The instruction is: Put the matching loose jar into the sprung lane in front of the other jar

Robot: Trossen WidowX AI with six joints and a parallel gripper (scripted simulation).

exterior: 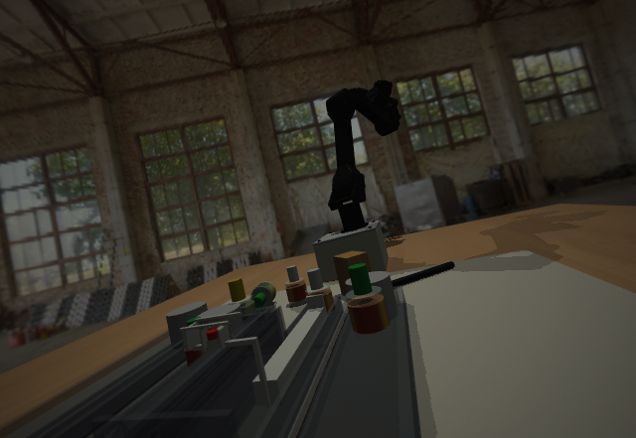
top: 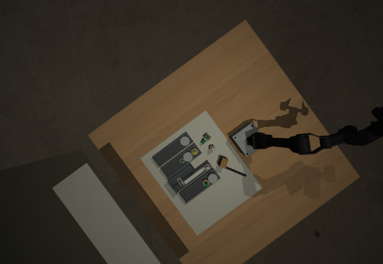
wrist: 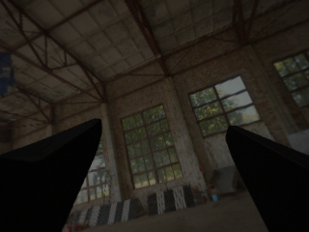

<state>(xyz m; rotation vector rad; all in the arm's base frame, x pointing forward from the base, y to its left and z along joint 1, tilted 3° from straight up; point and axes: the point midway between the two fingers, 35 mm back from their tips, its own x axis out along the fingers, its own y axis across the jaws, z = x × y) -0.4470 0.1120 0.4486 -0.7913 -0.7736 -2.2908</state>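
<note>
My gripper tip is 680 mm short of the brown block, 50 mm to the left of it and 560 mm above it. Round my gripper tip: pale shelf (1290 mm ahead, 30 mm to the right, 220 mm below); sprung lane (930 mm ahead, 100 mm to the right, 570 mm below); thin black rod (640 mm ahead, 60 mm to the left, 580 mm below).
</note>
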